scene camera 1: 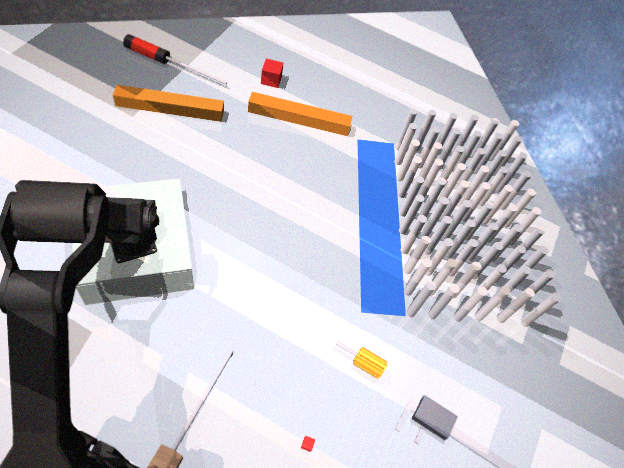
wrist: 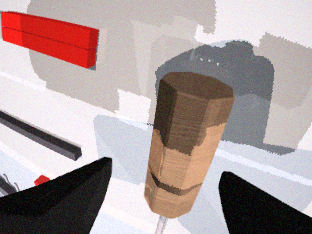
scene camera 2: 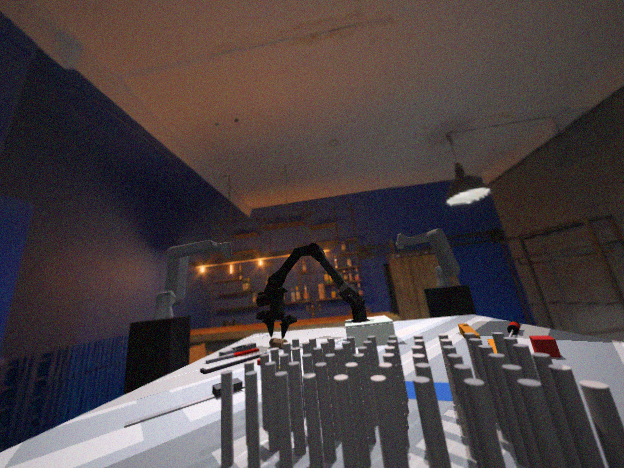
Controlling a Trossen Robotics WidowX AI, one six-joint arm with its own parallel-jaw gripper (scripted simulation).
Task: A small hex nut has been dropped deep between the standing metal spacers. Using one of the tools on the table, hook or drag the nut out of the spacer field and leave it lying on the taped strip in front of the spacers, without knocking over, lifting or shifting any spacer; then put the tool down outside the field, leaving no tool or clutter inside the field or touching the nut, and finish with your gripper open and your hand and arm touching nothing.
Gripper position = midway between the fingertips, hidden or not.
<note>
My gripper (scene camera 2: 277, 337) is open, with nothing in its grasp. Further things: a red-handled screwdriver (scene camera 1: 143, 47) and a blue taped strip (scene camera 1: 382, 288).
My gripper also shows in the wrist view (wrist: 167, 173). The wrist view does not show the red-handled screwdriver: it is out of frame.
</note>
